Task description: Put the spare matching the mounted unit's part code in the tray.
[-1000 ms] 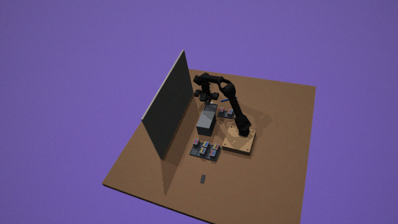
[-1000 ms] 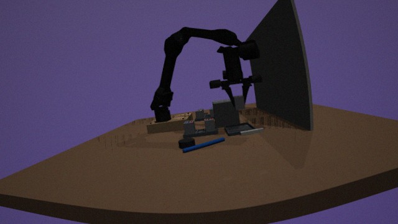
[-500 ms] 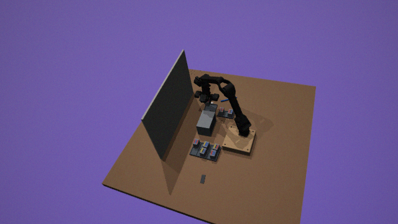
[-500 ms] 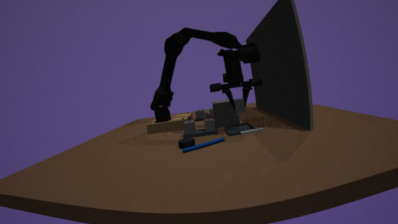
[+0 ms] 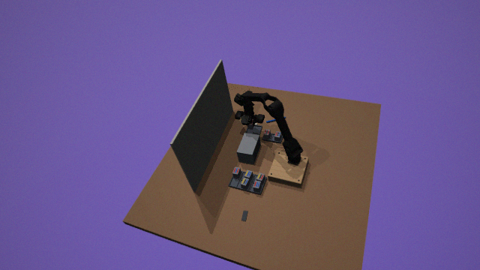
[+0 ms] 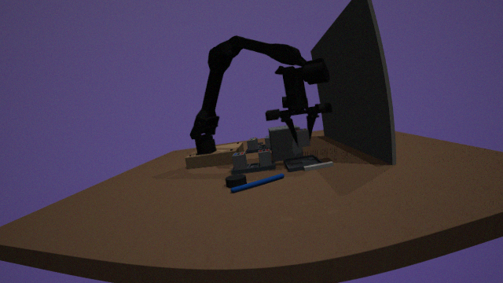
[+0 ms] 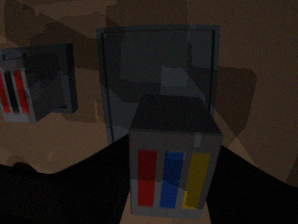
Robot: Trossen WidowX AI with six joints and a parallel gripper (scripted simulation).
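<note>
My gripper tip is now 10 mm past the tray and 60 mm above it. From my gripper tip the other things lie so: mounted unit (60 mm behind, 180 mm to the left, 10 mm below); then grey spare (20 mm above); then rack (150 mm behind, 10 mm to the left, 60 mm below).
</note>
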